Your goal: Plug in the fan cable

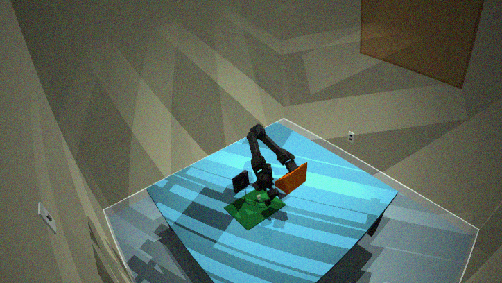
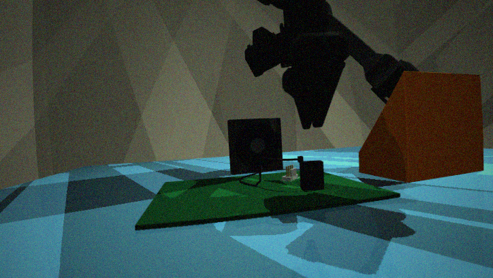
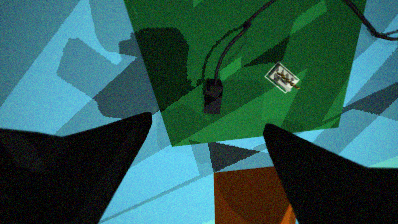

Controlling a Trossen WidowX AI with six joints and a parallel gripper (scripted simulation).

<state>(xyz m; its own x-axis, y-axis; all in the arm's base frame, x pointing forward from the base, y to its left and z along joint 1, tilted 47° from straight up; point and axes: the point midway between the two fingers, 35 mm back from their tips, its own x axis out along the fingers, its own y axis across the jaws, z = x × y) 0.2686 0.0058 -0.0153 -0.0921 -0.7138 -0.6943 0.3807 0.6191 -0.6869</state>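
The black plug is 70 mm below my gripper tip and 10 mm to the right of it. The rest, counted from my gripper tip: fan header 90 mm to the right, 90 mm below, 10 mm behind; black fan 230 mm to the right, 30 mm below; green board 100 mm below, 60 mm to the right, 60 mm ahead.
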